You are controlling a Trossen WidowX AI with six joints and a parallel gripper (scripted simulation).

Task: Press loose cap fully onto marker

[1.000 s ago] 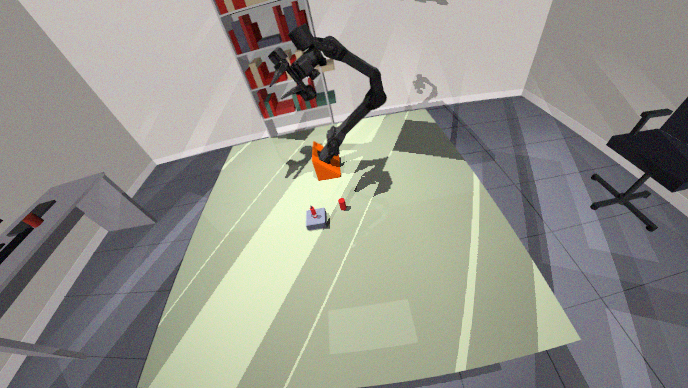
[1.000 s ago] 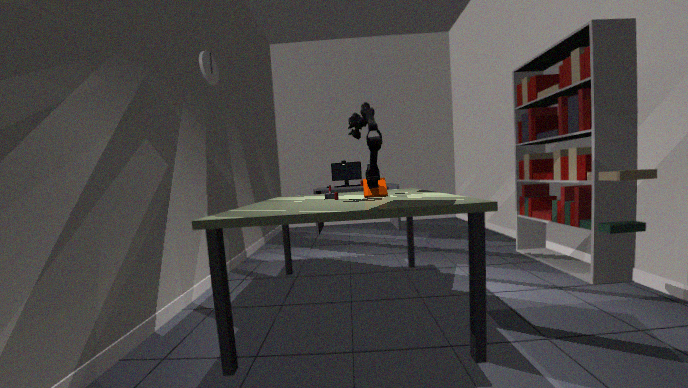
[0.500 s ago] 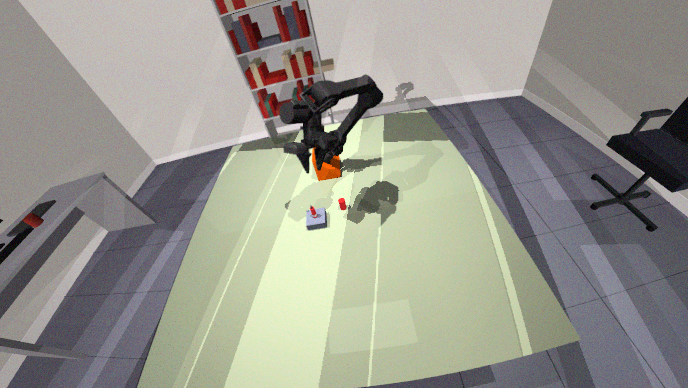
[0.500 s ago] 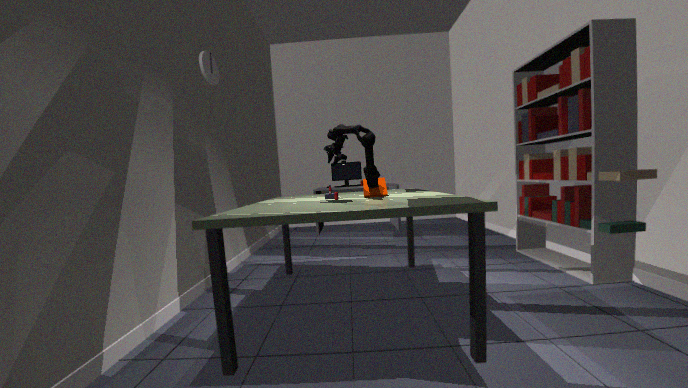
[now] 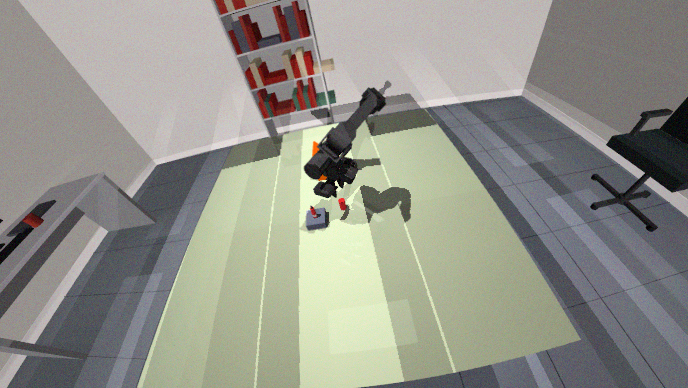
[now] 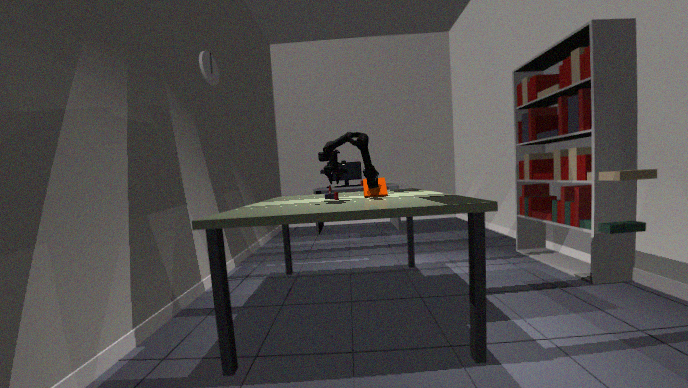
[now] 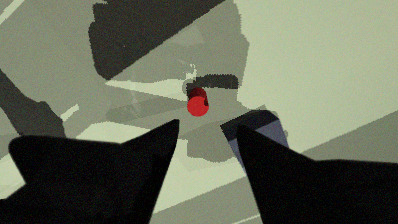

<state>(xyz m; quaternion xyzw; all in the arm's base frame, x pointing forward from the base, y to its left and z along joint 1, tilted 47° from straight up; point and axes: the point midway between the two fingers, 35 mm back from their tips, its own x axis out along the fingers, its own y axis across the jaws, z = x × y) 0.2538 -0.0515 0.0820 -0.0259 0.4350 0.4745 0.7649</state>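
My gripper tip is 80 mm above the red cap and 10 mm past it.
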